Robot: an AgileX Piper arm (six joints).
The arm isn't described. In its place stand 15 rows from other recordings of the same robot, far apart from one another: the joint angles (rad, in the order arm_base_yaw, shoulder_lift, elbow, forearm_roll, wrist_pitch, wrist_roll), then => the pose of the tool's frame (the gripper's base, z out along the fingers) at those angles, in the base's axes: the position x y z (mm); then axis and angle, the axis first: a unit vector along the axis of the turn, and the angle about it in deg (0 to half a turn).
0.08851 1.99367 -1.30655 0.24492 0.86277 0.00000 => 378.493, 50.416, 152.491, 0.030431, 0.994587, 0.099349, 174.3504
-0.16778 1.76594 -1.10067 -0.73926 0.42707 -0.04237 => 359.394, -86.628, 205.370, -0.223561, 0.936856, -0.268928, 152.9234
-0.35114 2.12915 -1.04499 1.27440 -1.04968 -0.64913 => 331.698, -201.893, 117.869, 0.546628, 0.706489, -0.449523, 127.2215
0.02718 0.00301 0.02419 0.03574 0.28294 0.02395 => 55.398, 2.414, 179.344, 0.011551, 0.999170, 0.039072, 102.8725
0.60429 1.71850 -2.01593 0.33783 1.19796 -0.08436 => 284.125, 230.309, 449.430, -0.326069, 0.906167, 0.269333, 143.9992
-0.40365 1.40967 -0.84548 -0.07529 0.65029 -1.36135 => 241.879, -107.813, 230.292, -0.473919, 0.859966, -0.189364, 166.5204
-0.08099 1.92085 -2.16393 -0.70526 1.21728 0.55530 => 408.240, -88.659, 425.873, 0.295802, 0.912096, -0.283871, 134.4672
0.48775 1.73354 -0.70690 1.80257 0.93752 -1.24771 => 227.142, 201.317, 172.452, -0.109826, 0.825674, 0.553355, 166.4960
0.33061 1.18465 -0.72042 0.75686 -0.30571 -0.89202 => 250.759, 66.179, 313.840, -0.154539, 0.987523, -0.030249, 98.5517
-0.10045 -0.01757 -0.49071 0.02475 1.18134 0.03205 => -11.698, 3.273, 265.203, 0.064760, 0.997891, -0.004385, 123.5530
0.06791 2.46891 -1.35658 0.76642 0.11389 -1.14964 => 432.937, 36.635, -15.317, -0.234303, 0.972162, 0.001546, 153.0922
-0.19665 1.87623 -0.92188 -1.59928 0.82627 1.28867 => 322.435, -132.447, 157.965, 0.091609, 0.884253, -0.457935, 154.4197
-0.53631 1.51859 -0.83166 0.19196 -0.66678 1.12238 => 281.138, -179.606, 288.896, 0.783022, 0.539164, 0.310126, 92.4447
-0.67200 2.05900 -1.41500 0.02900 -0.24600 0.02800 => 373.431, -297.891, 212.611, 0.349785, 0.910899, -0.218890, 111.8157
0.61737 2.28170 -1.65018 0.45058 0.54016 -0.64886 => 383.168, 297.023, 124.305, -0.444820, 0.881495, 0.158436, 152.5645
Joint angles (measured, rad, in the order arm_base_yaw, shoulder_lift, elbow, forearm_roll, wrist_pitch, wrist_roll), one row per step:
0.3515, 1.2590, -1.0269, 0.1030, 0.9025, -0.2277
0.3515, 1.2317, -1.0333, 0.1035, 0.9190, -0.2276
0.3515, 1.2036, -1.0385, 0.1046, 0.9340, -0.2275
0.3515, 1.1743, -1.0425, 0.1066, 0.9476, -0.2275
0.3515, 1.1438, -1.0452, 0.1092, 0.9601, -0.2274
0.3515, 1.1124, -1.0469, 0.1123, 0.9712, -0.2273
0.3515, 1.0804, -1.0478, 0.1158, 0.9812, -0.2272
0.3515, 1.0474, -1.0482, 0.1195, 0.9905, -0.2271
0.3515, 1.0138, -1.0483, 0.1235, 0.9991, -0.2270
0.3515, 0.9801, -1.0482, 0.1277, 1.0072, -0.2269
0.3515, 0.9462, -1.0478, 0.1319, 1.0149, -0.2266
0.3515, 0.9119, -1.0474, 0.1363, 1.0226, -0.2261
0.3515, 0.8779, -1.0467, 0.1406, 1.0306, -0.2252
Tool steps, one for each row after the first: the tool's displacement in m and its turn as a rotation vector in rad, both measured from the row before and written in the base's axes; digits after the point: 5 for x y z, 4 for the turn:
-0.00564, -0.00193, 0.00781, 0.0067, -0.0160, 0.0015
-0.00602, -0.00203, 0.00754, 0.0075, -0.0168, 0.0014
-0.00648, -0.00214, 0.00733, 0.0088, -0.0178, 0.0013
-0.00695, -0.00227, 0.00705, 0.0097, -0.0186, 0.0012
-0.00731, -0.00237, 0.00677, 0.0106, -0.0196, 0.0012
-0.00760, -0.00245, 0.00645, 0.0112, -0.0203, 0.0012
-0.00798, -0.00257, 0.00626, 0.0118, -0.0214, 0.0013
-0.00827, -0.00265, 0.00603, 0.0124, -0.0223, 0.0014
-0.00844, -0.00270, 0.00571, 0.0126, -0.0226, 0.0015
-0.00863, -0.00277, 0.00537, 0.0128, -0.0228, 0.0015
-0.00888, -0.00285, 0.00511, 0.0132, -0.0231, 0.0015
-0.00896, -0.00288, 0.00462, 0.0130, -0.0222, 0.0015

